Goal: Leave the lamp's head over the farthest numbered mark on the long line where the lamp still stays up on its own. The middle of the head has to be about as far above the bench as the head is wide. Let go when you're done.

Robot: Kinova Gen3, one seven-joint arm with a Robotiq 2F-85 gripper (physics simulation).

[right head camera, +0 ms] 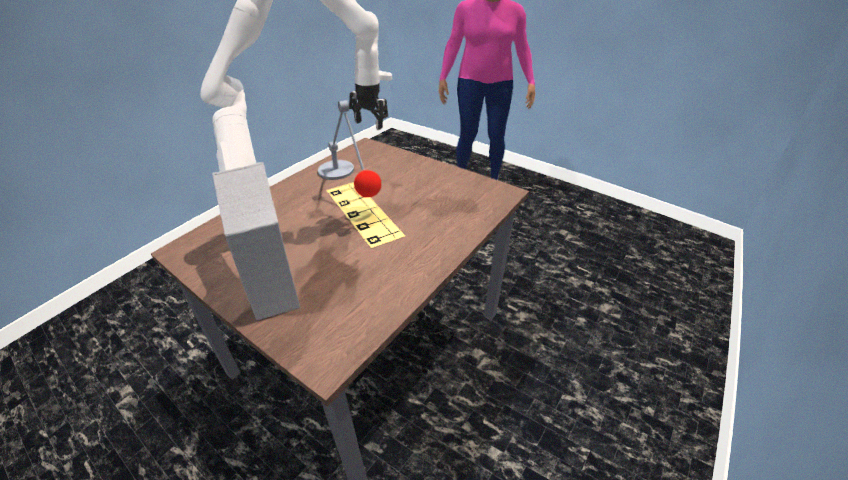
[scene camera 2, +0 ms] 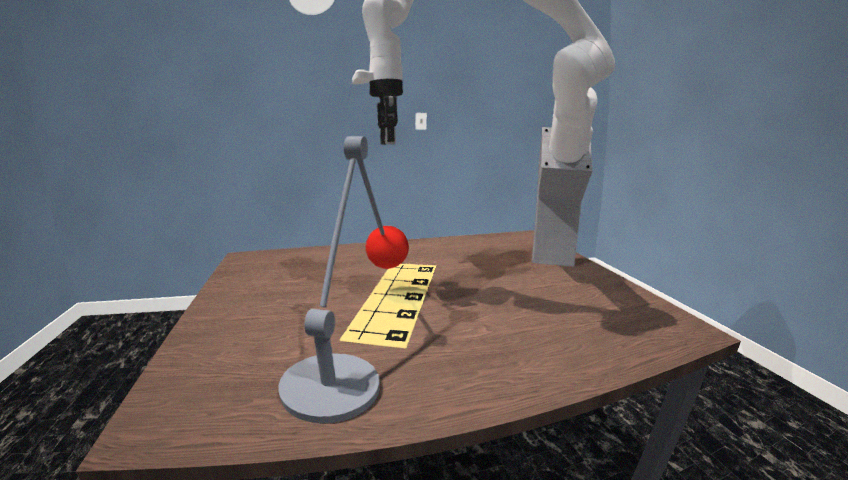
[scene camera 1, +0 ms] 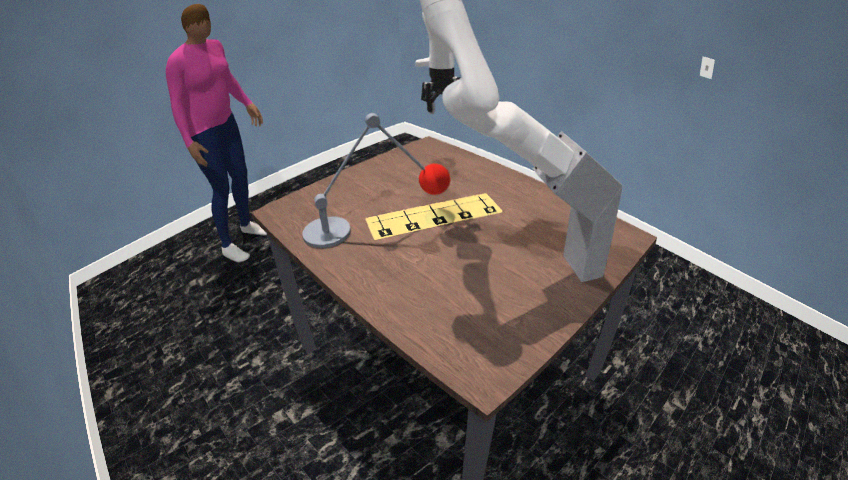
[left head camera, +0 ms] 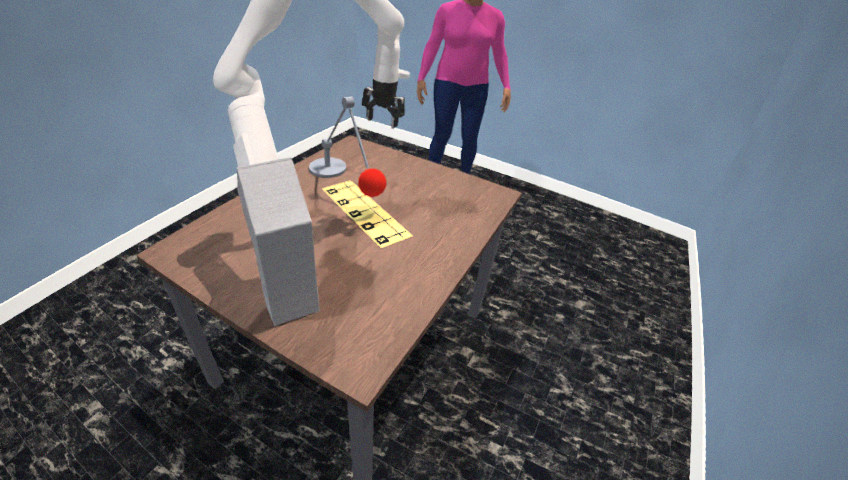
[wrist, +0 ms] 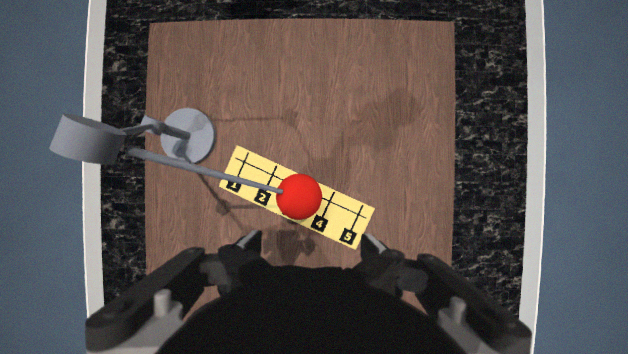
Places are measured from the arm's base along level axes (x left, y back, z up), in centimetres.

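Pixels of known places: gripper, fingertip midpoint: [right head camera: 368, 126] [scene camera 2: 387, 144] [scene camera 1: 442, 110] [left head camera: 381, 124] [wrist: 311, 243]; arm's base, origin of the base link: [right head camera: 241, 178] [scene camera 2: 566, 148] [scene camera 1: 558, 160] [left head camera: 263, 173].
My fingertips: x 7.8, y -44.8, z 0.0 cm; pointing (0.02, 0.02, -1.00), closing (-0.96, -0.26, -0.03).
Note:
For each thing: its top centre in the pictures, then the offset to it from my fingertips. "spot": a spot on its surface instead. Level surfaces: height alone.
- lamp's red ball head, surface spot: [wrist: 299, 196] spot: dx +3.2, dy -0.8, dz -18.6 cm
- lamp's round grey base, surface spot: [scene camera 2: 309, 398] spot: dx +44.6, dy -7.2, dz -33.9 cm
- wooden table, its level: dz -35.3 cm
The lamp's red ball head [left head camera: 372, 182] [right head camera: 367, 183] [scene camera 1: 434, 179] [scene camera 2: 386, 246] [wrist: 299, 196] hangs well above the yellow numbered strip [scene camera 1: 389, 223] [scene camera 2: 380, 321] [wrist: 345, 215]. In the wrist view it covers the part between marks 2 and 4. The lamp's round grey base [scene camera 1: 315, 236] [scene camera 2: 309, 398] [wrist: 200, 135] stands flat beyond the mark 1 end. Its elbow joint [left head camera: 348, 102] [scene camera 1: 371, 120] [scene camera 2: 355, 146] [wrist: 87, 140] is raised, with the upper rod sloping down to the head. My gripper [left head camera: 382, 123] [right head camera: 368, 123] [scene camera 2: 387, 142] [wrist: 311, 243] points down, open and empty, higher than the head and touching no part of the lamp.
The grey pedestal [left head camera: 285, 267] [right head camera: 261, 267] [scene camera 1: 589, 237] [scene camera 2: 556, 220] of my arm stands on the wooden table [left head camera: 357, 356] [scene camera 1: 380, 297] [scene camera 2: 535, 368]. A person in a pink top [left head camera: 470, 47] [right head camera: 487, 47] [scene camera 1: 199, 89] stands beyond the table's edge on the lamp's side.

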